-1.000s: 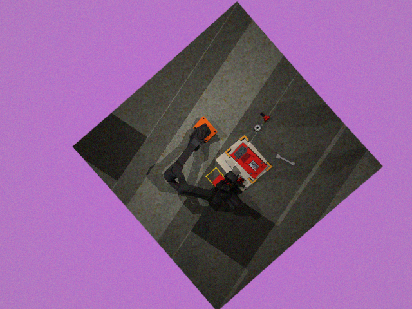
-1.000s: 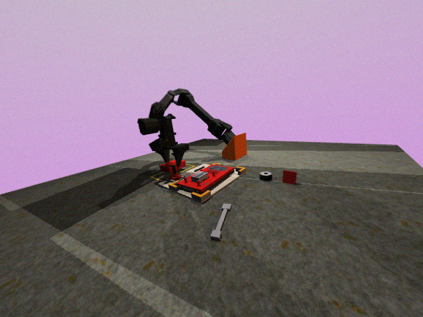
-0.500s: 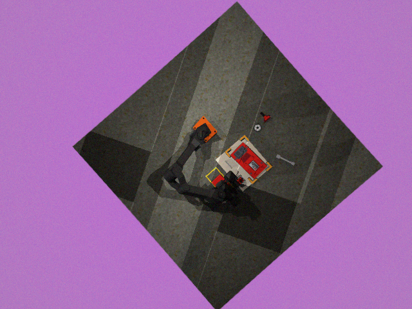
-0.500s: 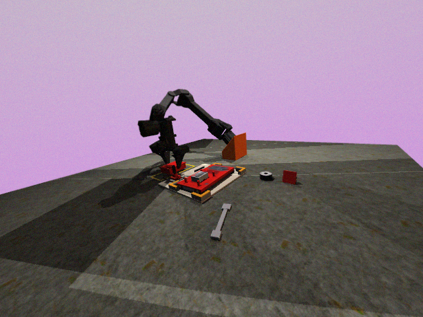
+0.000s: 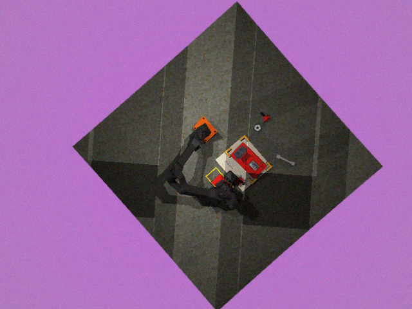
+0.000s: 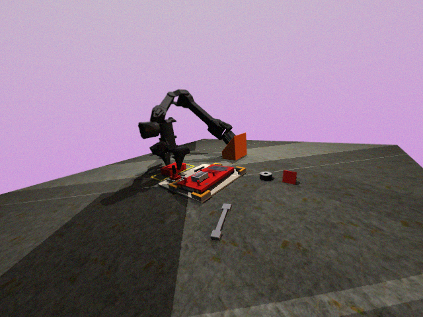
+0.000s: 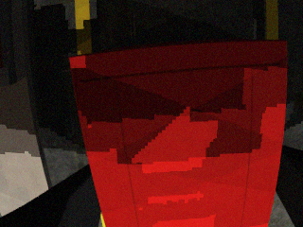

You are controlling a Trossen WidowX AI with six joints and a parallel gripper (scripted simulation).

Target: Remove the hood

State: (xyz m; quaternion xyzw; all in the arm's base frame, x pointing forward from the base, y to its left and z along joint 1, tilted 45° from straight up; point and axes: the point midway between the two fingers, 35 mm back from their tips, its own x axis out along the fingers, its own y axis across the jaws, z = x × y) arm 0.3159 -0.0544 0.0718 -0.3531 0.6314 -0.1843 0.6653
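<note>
The red hood lies 1 cm above my gripper tip. Also, from my gripper tip: grey wrench-like bar (9 cm ahead, 40 cm to the left, 1 cm below); then black wheel (16 cm behind, 36 cm to the left).
</note>
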